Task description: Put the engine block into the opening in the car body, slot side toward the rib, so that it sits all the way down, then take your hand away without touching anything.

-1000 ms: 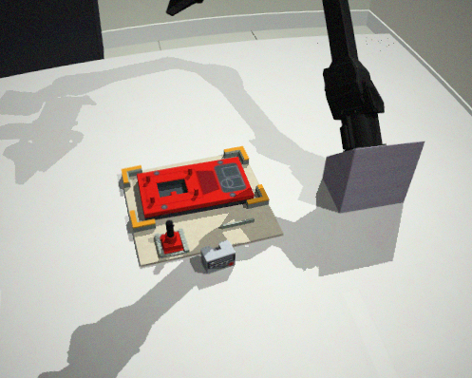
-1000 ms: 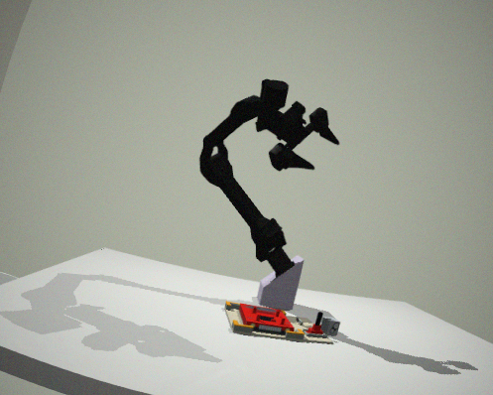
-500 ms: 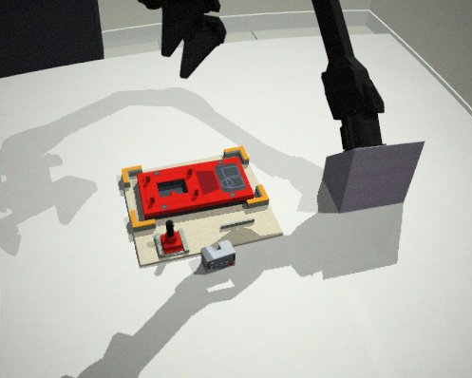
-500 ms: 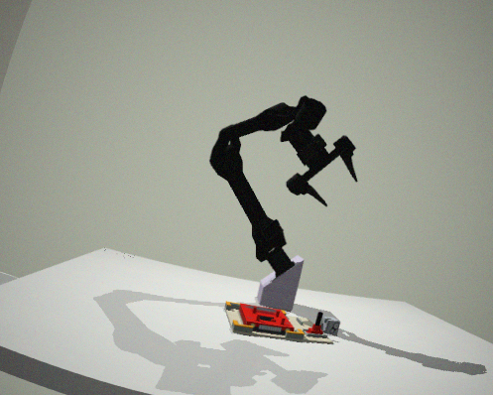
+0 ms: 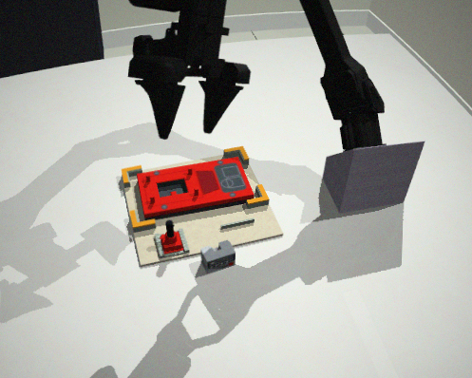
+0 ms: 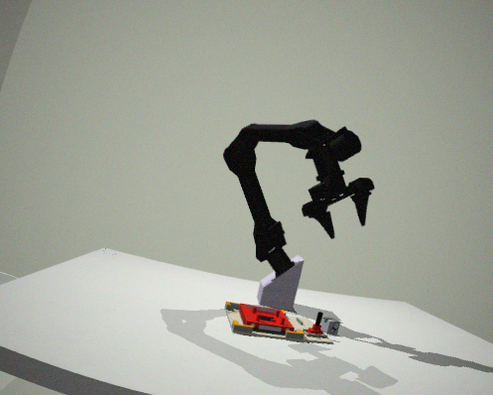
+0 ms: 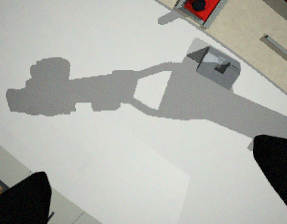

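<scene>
My gripper tip is now 230 mm above the engine block, 40 mm past it and 20 mm to the right of it. Round my gripper tip: black peg (220 mm below, 30 mm to the right, 30 mm ahead); then beige baseplate (240 mm below, 130 mm to the right, 10 mm behind).
</scene>
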